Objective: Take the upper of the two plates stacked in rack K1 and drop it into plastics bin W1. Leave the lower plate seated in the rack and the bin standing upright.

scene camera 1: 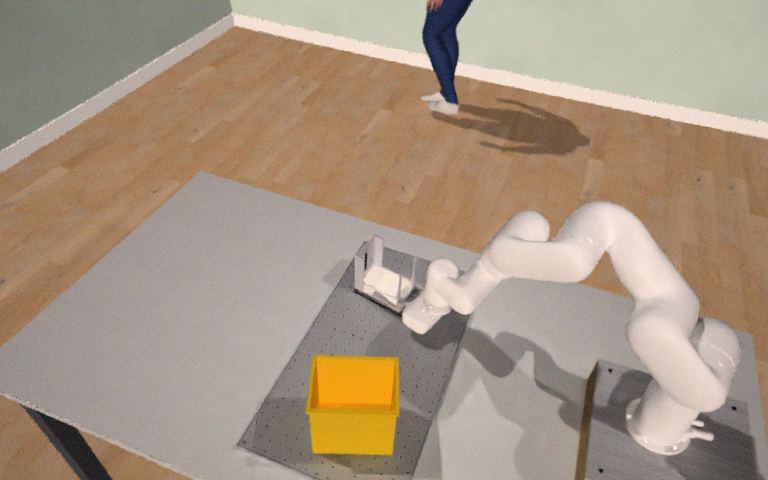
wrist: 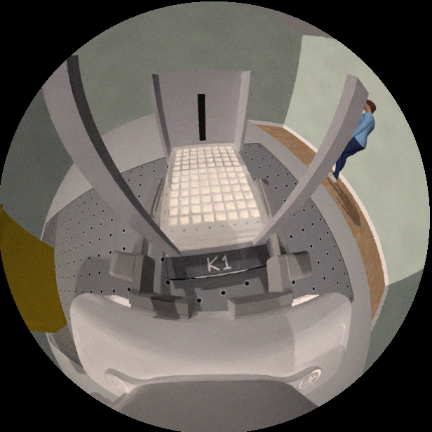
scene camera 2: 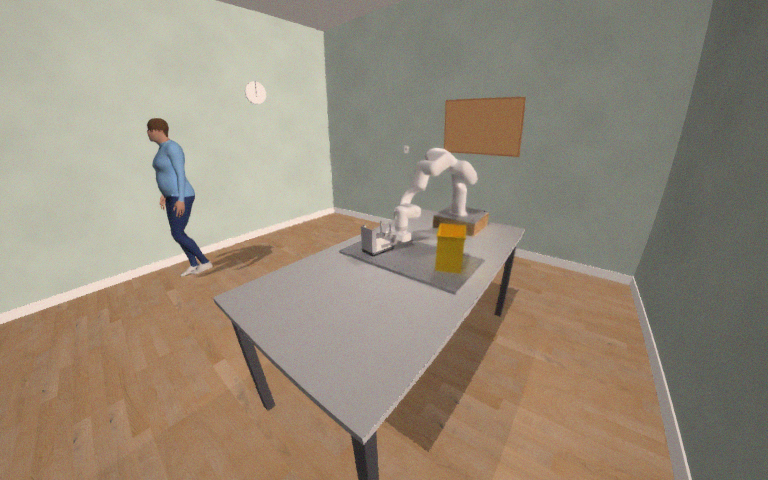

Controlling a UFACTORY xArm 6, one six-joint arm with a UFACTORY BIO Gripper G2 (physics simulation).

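Places are measured from the arm's base along level axes (x ahead, y down, z left), in centimetres.
Where they show: hand, tool point: [scene camera 1: 392, 287] [scene camera 2: 380, 243]; arm's base, link origin: [scene camera 1: 655, 425] [scene camera 2: 458, 213].
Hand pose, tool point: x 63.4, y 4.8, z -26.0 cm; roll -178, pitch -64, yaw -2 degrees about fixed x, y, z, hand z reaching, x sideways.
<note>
Each offset is from my tool point to the top centre of the thing. "pt": to the spot under its first point. Level surfaces: height alone.
A pale plate with a grid of wells {pt dx +1.6, dy -0.5, dz -1.2 cm} [scene camera 1: 387, 281] [wrist: 210, 190] sits on top in rack K1 {dx +1.3, dy -11.1, dz -0.5 cm} [scene camera 1: 359, 274] [scene camera 2: 368, 238] [wrist: 172, 110], between its upright posts. The lower plate is hidden beneath it, and the seam between the two is not clear. My gripper [wrist: 211, 196] reaches in from the label side, with a fingertip close against each long side of the plate; it looks shut on the upper plate, which still rests in the rack. The fingertips are hard to see in the scene views. Yellow plastics bin W1 {dx -1.1, dy -14.3, dz +39.7 cm} [scene camera 1: 352, 434] [scene camera 2: 450, 253] [wrist: 27, 282] stands upright.
The rack and the bin stand on a dark perforated board {dy +3.5 cm} [scene camera 1: 317, 345] [scene camera 2: 419, 266] [wrist: 90, 235] on the grey table {dy +4.9 cm} [scene camera 1: 186, 294] [scene camera 2: 339, 322]. The rack's two tall front posts rise close to the gripper. A person [scene camera 1: 444, 50] [scene camera 2: 172, 192] [wrist: 357, 140] is on the floor beyond the table.
</note>
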